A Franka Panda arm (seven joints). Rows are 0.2 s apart.
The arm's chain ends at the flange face. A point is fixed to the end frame.
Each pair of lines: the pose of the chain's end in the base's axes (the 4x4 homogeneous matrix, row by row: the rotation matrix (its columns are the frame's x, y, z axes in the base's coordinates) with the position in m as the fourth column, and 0 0 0 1 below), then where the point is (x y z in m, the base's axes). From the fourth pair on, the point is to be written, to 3 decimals.
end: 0.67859 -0.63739 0.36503 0.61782; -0.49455 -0.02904 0.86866 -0.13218; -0.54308 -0.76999 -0.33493 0.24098; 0 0 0 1
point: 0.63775 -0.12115 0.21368
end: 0.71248 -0.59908 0.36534 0.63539; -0.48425 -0.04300 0.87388 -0.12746; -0.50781 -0.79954 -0.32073 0.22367; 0 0 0 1
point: 0.65641 -0.11617 0.19731
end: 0.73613 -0.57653 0.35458 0.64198; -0.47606 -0.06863 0.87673 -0.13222; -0.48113 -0.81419 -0.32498 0.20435; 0 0 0 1
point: 0.66344 -0.12088 0.17837
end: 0.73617 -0.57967 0.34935 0.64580; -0.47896 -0.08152 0.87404 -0.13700; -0.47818 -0.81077 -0.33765 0.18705; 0 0 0 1
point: 0.667 -0.126 0.161
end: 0.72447 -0.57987 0.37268 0.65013; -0.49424 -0.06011 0.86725 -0.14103; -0.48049 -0.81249 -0.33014 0.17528; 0 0 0 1
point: 0.672 -0.130 0.149
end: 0.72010 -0.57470 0.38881 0.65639; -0.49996 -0.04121 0.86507 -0.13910; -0.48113 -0.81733 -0.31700 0.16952; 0 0 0 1
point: 0.678 -0.128 0.144
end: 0.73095 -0.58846 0.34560 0.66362; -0.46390 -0.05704 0.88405 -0.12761; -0.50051 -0.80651 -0.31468 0.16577; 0 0 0 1
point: 0.685 -0.116 0.140
